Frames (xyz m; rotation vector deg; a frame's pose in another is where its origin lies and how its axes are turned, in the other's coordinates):
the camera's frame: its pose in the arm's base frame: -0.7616 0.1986 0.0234 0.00 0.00 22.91
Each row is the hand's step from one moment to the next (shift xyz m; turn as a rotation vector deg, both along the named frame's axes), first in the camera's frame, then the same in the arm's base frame.
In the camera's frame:
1: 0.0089 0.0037 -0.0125 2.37 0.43 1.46
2: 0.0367 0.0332 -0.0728 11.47 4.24 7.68
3: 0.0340 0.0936 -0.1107 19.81 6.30 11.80
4: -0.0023 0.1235 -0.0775 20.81 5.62 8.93
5: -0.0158 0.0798 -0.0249 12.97 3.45 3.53
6: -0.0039 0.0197 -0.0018 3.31 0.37 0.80
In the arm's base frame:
1: 0.0068 0.0069 -0.0125 2.02 1.32 1.46
2: 0.0209 0.0449 -0.0728 8.91 8.37 7.68
3: -0.0051 0.0995 -0.1107 15.79 13.51 11.80
4: -0.0502 0.1129 -0.0775 16.98 13.28 8.93
5: -0.0456 0.0674 -0.0249 10.60 8.23 3.53
6: -0.0113 0.0166 -0.0018 2.90 1.63 0.80

